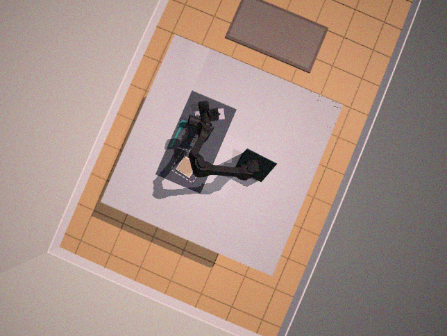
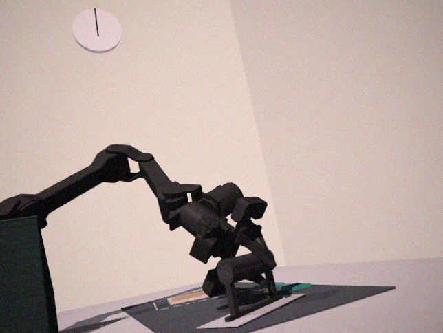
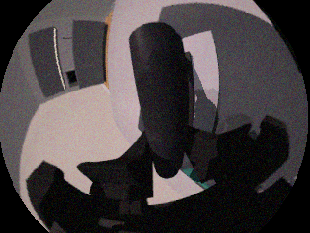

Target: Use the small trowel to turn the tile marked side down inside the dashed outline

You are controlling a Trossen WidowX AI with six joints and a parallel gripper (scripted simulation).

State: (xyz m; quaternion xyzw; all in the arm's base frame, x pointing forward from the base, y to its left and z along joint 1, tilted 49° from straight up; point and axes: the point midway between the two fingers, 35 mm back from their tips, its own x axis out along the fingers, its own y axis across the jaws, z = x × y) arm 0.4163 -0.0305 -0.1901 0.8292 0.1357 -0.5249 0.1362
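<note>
Now: the trowel 20 mm to the left of my gripper tip, 10 mm below it and 10 mm behind it. From my gripper tip the other things lie so: teal object (200 mm to the left, 110 mm ahead, 50 mm below); cream tile (400 mm to the left, 60 mm behind, 50 mm below); dark mat (210 mm to the left, 70 mm below, 30 mm behind).
</note>
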